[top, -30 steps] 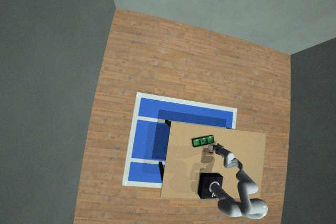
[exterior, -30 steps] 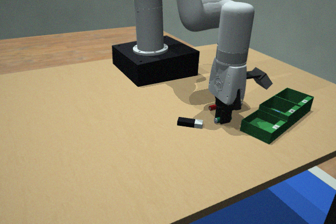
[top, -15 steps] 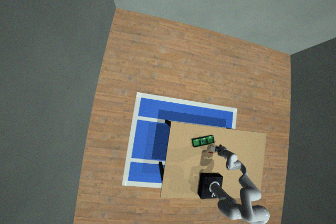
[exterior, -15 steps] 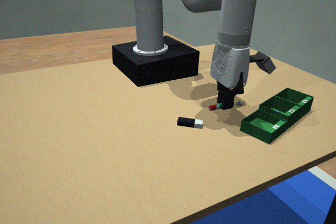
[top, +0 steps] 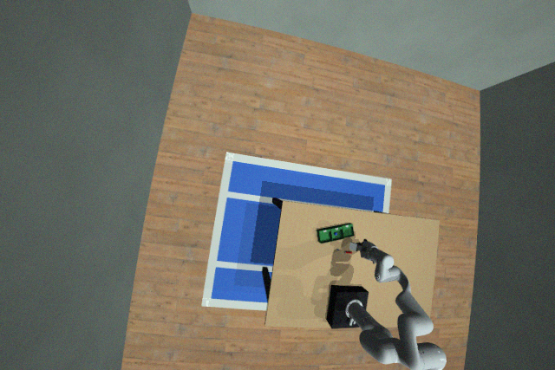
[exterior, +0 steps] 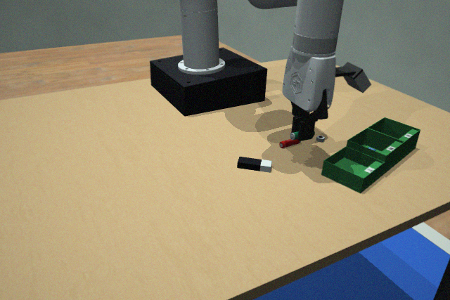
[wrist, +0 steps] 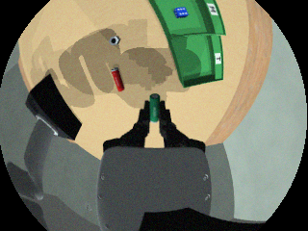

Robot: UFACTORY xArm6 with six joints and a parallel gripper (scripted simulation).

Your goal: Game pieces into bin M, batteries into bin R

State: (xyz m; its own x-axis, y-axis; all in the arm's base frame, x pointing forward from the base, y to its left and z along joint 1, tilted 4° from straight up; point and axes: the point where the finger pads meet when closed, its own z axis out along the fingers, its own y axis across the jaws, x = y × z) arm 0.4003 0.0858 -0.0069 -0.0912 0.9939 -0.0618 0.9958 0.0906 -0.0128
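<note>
Right now the red battery is 80 mm below my hand, 70 mm behind it and 20 mm to the left of it. Round my hand: grey nut 100 mm to the left, 80 mm below, 80 mm behind; then green battery 20 mm below; then blue die 150 mm to the left, 70 mm below, 20 mm ahead.
</note>
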